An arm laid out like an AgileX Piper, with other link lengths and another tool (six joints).
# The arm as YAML. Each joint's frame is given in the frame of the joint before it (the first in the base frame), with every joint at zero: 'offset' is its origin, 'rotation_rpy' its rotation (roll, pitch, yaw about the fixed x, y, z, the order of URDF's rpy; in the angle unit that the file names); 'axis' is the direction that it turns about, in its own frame. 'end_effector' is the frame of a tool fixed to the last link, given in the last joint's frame.
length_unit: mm
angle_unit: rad
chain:
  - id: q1
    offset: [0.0, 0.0, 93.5]
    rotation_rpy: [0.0, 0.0, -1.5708]
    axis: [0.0, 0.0, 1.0]
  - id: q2
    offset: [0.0, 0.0, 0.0]
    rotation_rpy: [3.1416, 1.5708, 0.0]
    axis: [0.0, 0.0, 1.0]
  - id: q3
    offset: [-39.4, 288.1, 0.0]
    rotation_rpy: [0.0, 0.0, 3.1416]
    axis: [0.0, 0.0, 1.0]
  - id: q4
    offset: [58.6, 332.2, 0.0]
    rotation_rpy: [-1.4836, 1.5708, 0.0]
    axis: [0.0, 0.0, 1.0]
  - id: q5
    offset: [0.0, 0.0, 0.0]
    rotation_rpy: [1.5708, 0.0, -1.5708]
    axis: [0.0, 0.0, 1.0]
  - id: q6
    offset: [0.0, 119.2, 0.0]
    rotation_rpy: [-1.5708, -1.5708, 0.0]
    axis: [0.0, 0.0, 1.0]
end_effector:
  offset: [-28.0, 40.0, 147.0]
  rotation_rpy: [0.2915, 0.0, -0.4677]
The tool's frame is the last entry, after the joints.
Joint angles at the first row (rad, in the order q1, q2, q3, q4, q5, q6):
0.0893 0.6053 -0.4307 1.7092 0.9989 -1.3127
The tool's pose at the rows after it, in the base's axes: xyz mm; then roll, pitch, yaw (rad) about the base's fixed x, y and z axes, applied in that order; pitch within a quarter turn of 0, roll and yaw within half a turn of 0:
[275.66 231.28 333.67 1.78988 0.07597 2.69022]
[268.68 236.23 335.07 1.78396 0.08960 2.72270]
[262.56 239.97 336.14 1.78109 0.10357 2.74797]
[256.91 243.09 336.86 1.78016 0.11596 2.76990]
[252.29 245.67 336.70 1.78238 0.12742 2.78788]
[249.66 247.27 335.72 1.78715 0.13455 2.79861]
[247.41 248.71 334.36 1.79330 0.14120 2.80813]
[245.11 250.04 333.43 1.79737 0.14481 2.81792]
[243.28 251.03 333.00 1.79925 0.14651 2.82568]
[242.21 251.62 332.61 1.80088 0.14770 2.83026]
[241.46 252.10 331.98 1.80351 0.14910 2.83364]
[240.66 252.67 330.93 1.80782 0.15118 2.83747]
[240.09 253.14 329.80 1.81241 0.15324 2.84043]
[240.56 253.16 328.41 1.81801 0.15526 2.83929]
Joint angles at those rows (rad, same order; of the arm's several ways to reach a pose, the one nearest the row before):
0.0894 0.6182 -0.4308 1.7129 1.0484 -1.3374
0.0893 0.6236 -0.4307 1.7162 1.0836 -1.3549
0.0894 0.6254 -0.4307 1.7154 1.1105 -1.3680
0.0893 0.6254 -0.4308 1.7122 1.1334 -1.3771
0.0894 0.6254 -0.4307 1.7065 1.1513 -1.3848
0.0894 0.6254 -0.4307 1.6996 1.1611 -1.3883
0.0894 0.6254 -0.4308 1.6915 1.1692 -1.3910
0.0893 0.6254 -0.4307 1.6856 1.1780 -1.3917
0.0893 0.6254 -0.4308 1.6825 1.1852 -1.3917
0.0893 0.6254 -0.4307 1.6801 1.1894 -1.3917
0.0894 0.6254 -0.4307 1.6768 1.1920 -1.3917
0.0893 0.6254 -0.4307 1.6718 1.1947 -1.3917
0.0893 0.6254 -0.4307 1.6666 1.1964 -1.3917
0.0893 0.6254 -0.4307 1.6610 1.1938 -1.3917

